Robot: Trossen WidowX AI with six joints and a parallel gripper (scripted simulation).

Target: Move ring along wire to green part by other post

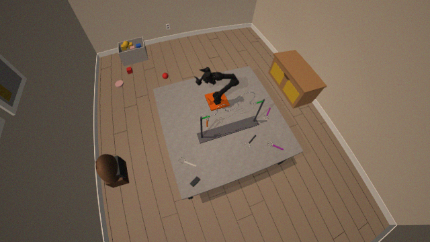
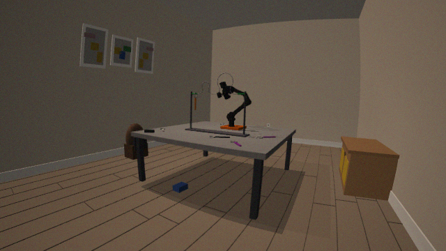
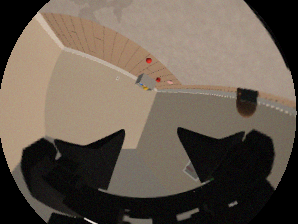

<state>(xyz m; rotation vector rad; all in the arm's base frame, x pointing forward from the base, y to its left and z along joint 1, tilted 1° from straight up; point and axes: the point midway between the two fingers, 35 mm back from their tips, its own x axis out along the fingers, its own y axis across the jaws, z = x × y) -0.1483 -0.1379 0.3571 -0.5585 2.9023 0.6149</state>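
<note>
My gripper tip is 480 mm short of the ring with orange handle, 140 mm to the left of it and 70 mm above it. The rest, counted from my gripper tip: dark block (830 mm ahead, 450 mm to the right, 370 mm below).
</note>
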